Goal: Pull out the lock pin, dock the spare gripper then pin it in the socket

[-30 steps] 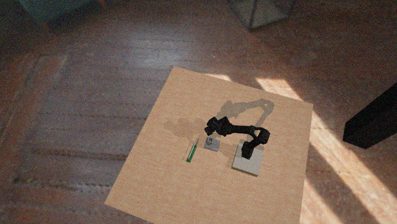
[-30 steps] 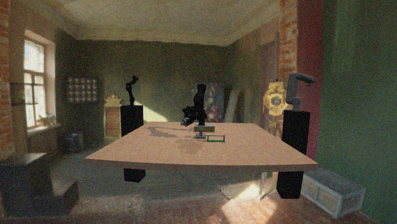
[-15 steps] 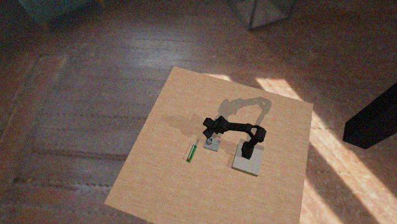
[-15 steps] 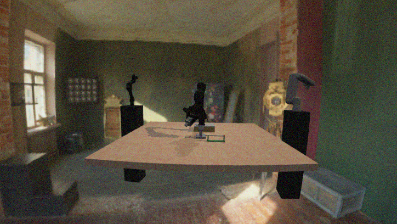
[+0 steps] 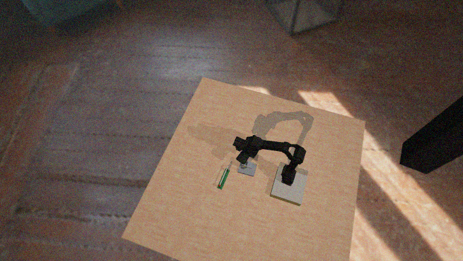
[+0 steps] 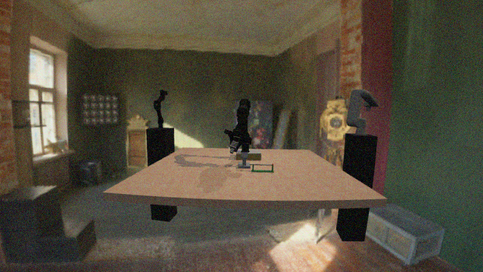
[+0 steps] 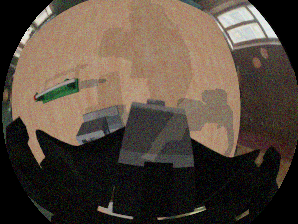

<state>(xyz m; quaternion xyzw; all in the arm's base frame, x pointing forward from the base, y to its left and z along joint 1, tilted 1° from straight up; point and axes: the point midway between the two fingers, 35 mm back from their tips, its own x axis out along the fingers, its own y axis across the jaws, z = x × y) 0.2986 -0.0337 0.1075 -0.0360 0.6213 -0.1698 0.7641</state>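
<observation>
Now: the grey mount socket 80 mm below my gripper tip, 70 mm to the left of it and 30 mm behind it. The rest, counted from my gripper tip: spare gripper: 10 mm to the left, 10 mm behind, 10 mm above; green pin cradle: 200 mm to the left, 110 mm below, 80 mm ahead.
</observation>
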